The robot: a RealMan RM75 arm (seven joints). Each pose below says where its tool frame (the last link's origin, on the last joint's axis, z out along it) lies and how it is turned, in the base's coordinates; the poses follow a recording.
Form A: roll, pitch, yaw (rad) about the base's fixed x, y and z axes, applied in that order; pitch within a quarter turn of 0, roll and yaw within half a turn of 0; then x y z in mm.
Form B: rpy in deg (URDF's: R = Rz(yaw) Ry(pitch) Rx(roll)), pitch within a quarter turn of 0, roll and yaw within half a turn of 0; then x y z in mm. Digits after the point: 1 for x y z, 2 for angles.
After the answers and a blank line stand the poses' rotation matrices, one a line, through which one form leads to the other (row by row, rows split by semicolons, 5 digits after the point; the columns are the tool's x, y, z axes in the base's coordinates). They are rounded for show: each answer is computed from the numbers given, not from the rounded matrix.
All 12 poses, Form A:
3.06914, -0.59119, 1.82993, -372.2, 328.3, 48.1
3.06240, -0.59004, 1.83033, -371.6, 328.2, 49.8
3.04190, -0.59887, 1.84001, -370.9, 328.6, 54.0
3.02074, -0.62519, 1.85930, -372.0, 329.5, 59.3
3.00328, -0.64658, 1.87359, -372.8, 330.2, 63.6
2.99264, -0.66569, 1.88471, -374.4, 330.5, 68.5
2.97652, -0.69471, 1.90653, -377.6, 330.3, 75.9
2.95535, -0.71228, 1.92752, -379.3, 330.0, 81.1
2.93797, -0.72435, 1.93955, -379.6, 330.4, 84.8
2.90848, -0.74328, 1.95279, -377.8, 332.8, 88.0
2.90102, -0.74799, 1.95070, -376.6, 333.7, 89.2
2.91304, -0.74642, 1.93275, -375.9, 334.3, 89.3
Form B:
175.85, -33.87, 104.85, -372.2, 328.3, 48.1
175.46, -33.81, 104.87, -371.6, 328.2, 49.8
174.29, -34.31, 105.42, -370.9, 328.6, 54.0
173.08, -35.82, 106.53, -372.0, 329.5, 59.3
172.08, -37.05, 107.35, -372.8, 330.2, 63.6
171.47, -38.14, 107.99, -374.4, 330.5, 68.5
170.54, -39.80, 109.24, -377.6, 330.3, 75.9
169.33, -40.81, 110.44, -379.3, 330.0, 81.1
168.33, -41.50, 111.13, -379.6, 330.4, 84.8
166.64, -42.59, 111.89, -377.8, 332.8, 88.0
166.22, -42.86, 111.77, -376.6, 333.7, 89.2
166.90, -42.77, 110.74, -375.9, 334.3, 89.3

-0.21275 0.97441 -0.07247; 0.80256 0.21657 0.55588; 0.55735 0.06010 -0.82810
-0.21324 0.97478 -0.06588; 0.80309 0.21328 0.55638; 0.55639 0.06573 -0.82831
-0.21969 0.97412 -0.05324; 0.79622 0.21057 0.56718; 0.56371 0.08221 -0.82187
-0.23070 0.97175 -0.04972; 0.77734 0.21480 0.59127; 0.58525 0.09776 -0.80494
-0.23800 0.97016 -0.04633; 0.76184 0.21606 0.61067; 0.60246 0.11004 -0.79053
-0.24286 0.96890 -0.04744; 0.74806 0.21819 0.62674; 0.61760 0.11672 -0.77778
-0.25311 0.96599 -0.05289; 0.72535 0.22566 0.65034; 0.64016 0.12624 -0.75780
-0.26430 0.96310 -0.05077; 0.70923 0.22977 0.66649; 0.65356 0.14015 -0.74379
-0.26995 0.96181 -0.04529; 0.69859 0.22801 0.67822; 0.66265 0.15145 -0.73346
-0.27445 0.96110 -0.03108; 0.68319 0.21763 0.69706; 0.67671 0.17008 -0.71634
-0.27184 0.96205 -0.02369; 0.68079 0.20965 0.70183; 0.68017 0.17466 -0.71195
-0.25995 0.96536 -0.02230; 0.68656 0.20102 0.69873; 0.67901 0.16633 -0.71503

